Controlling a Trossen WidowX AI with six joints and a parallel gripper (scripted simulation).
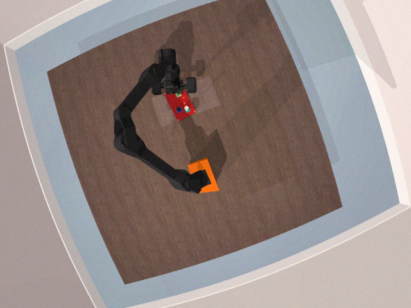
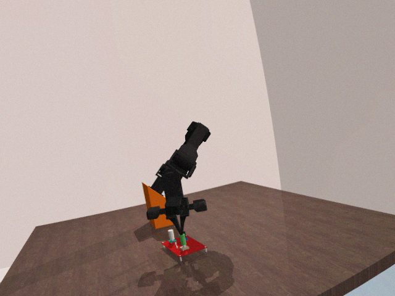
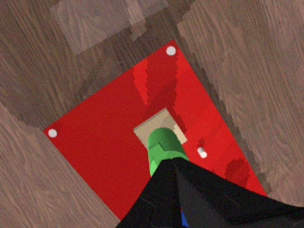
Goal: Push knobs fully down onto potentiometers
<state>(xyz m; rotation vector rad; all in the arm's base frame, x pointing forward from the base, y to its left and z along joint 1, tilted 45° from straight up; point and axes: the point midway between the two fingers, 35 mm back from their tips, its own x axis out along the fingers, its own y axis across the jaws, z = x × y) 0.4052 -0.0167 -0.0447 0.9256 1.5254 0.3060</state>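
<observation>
Now: the green knob 2 cm below my gripper tip. Also, from my gripper tip: cream knob: 9 cm behind, 2 cm below, 1 cm to the right.
</observation>
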